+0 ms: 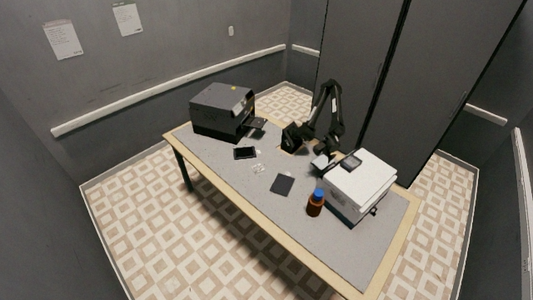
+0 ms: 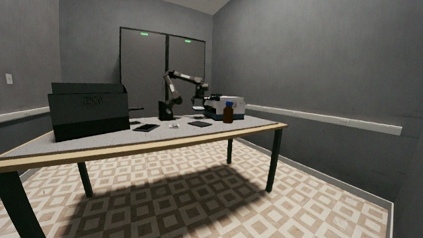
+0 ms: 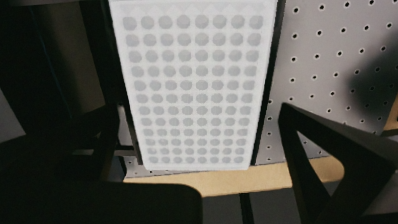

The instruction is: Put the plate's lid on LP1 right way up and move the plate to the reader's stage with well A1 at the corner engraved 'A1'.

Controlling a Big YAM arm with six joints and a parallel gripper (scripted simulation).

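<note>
The white multi-well plate lies 3 cm below my hand. Also, from my hand: LP1 label (45 cm to the right, 12 cm below, 12 cm ahead); dark flat pad (26 cm ahead, 13 cm to the right, 12 cm below); brown capped bottle (31 cm ahead, 12 cm to the left, 1 cm below).
</note>
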